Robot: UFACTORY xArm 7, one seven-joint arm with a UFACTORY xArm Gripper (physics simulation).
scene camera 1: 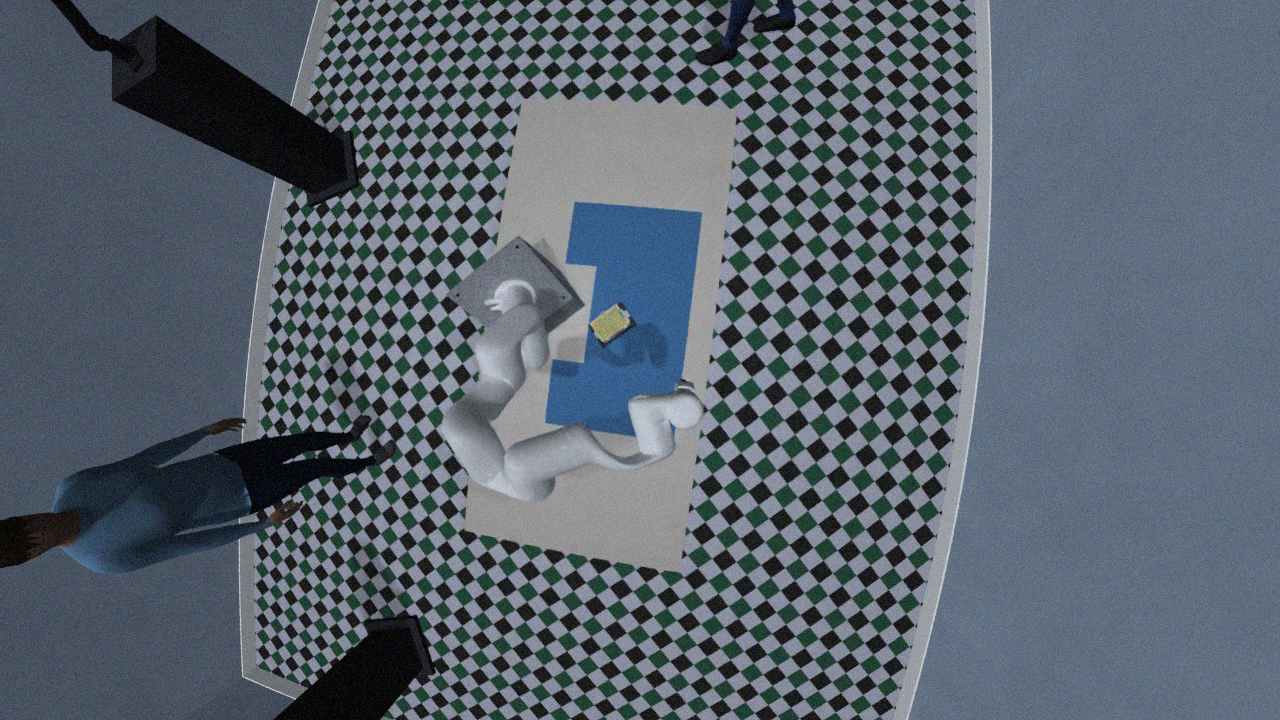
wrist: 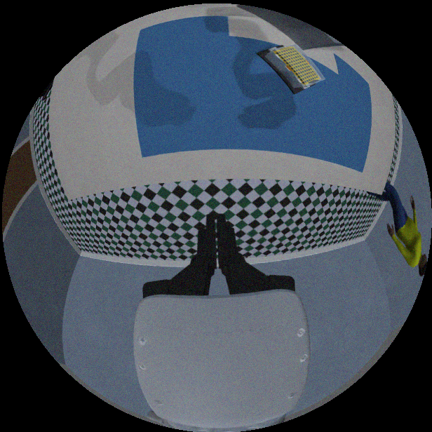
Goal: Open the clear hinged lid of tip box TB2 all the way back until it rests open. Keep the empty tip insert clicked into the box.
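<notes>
The tip box, with a yellow gridded top face and a dark base, sits on the blue mat. Its clear lid cannot be made out separately, so its angle cannot be told, and no TB2 label is readable. My gripper is shut and empty, its black fingers together in the wrist view. In the scene view the wrist end of the arm is over the mat's lower right corner, apart from the box; the fingertips are hidden there.
The grey base plate of the arm is left of the box, on the pale table. The white arm bends around below. A person in blue stands at the left, and another person shows at the right.
</notes>
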